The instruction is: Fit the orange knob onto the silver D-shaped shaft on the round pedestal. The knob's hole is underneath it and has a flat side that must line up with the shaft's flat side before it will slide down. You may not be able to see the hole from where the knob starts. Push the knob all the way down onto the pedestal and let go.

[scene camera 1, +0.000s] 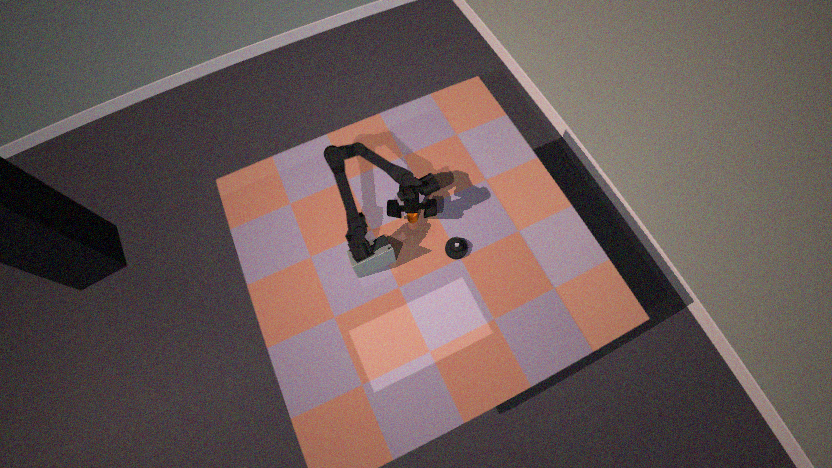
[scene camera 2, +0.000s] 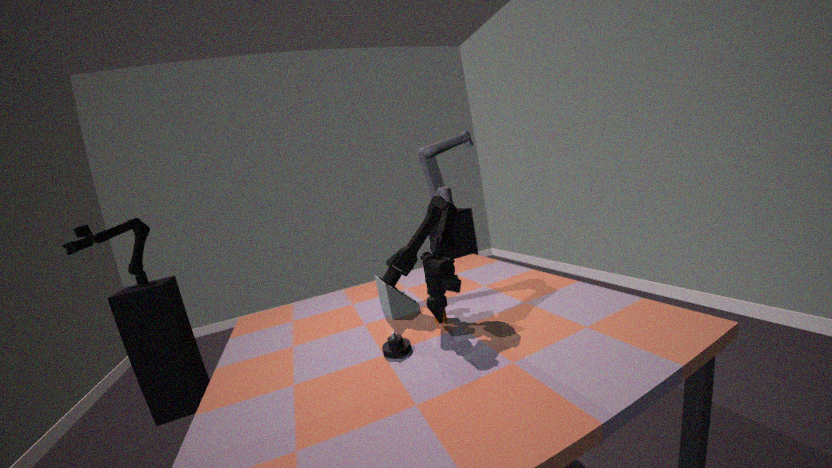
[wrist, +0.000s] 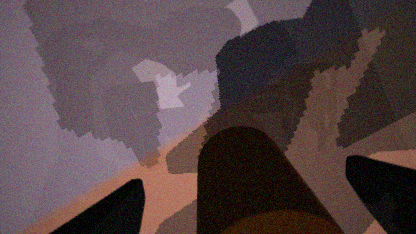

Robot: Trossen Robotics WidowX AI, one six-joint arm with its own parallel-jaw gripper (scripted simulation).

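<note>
Nothing is held by my gripper (scene camera 2: 440,317), and it is open. I see the gripper (wrist: 244,176) through the wrist view as well.
</note>
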